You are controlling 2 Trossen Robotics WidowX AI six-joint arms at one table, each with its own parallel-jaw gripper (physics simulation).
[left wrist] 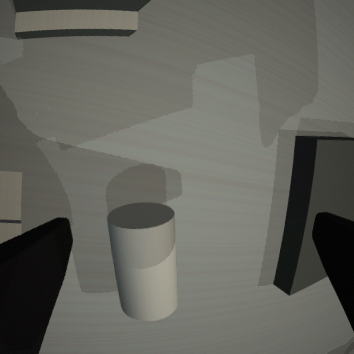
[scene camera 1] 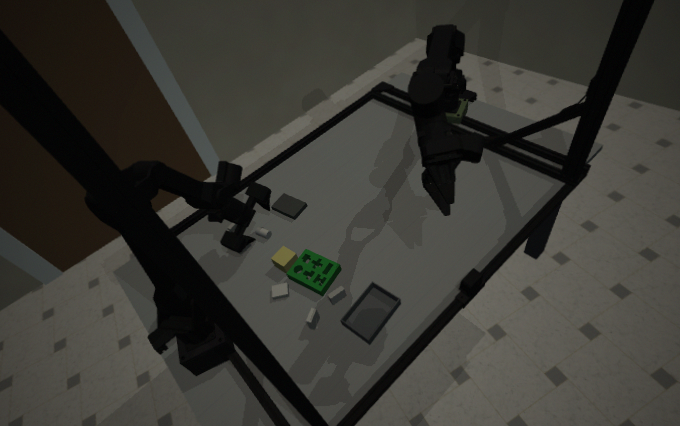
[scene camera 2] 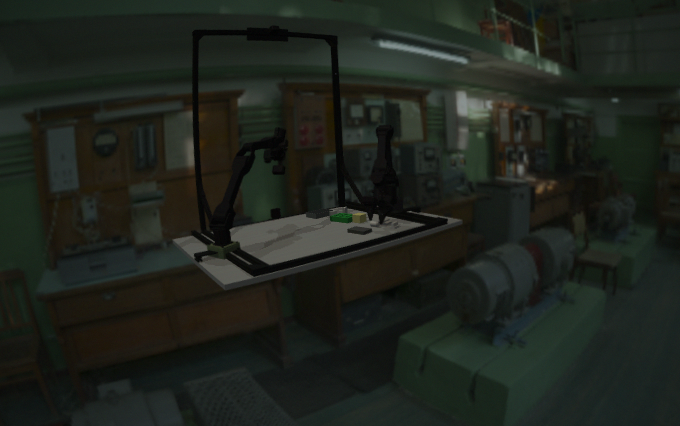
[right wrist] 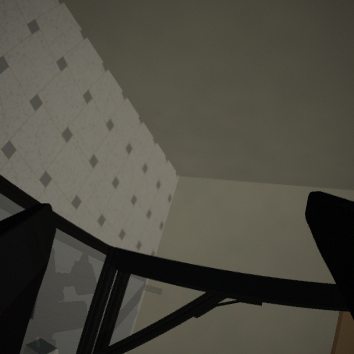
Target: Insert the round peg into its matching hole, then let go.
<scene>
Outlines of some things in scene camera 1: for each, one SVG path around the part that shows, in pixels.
My left gripper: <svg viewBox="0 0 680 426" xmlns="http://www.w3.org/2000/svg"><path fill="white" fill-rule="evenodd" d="M256 182L251 182L245 192L249 196L246 203L237 199L240 202L240 211L235 218L227 220L237 224L234 232L225 231L220 241L221 245L238 253L242 252L248 244L256 240L250 236L243 235L256 212L253 210L256 202L264 209L270 211L271 189Z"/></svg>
My right gripper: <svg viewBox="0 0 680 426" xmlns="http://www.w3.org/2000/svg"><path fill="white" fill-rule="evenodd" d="M439 121L420 127L417 130L422 166L426 168L422 173L423 188L434 200L443 215L448 216L450 215L450 204L455 202L455 169L461 161L480 162L485 138L467 134L452 134L450 125Z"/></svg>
A green hole board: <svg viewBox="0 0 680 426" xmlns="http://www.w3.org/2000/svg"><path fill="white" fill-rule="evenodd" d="M305 249L286 274L290 280L324 296L342 270L341 266L334 261Z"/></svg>
</scene>
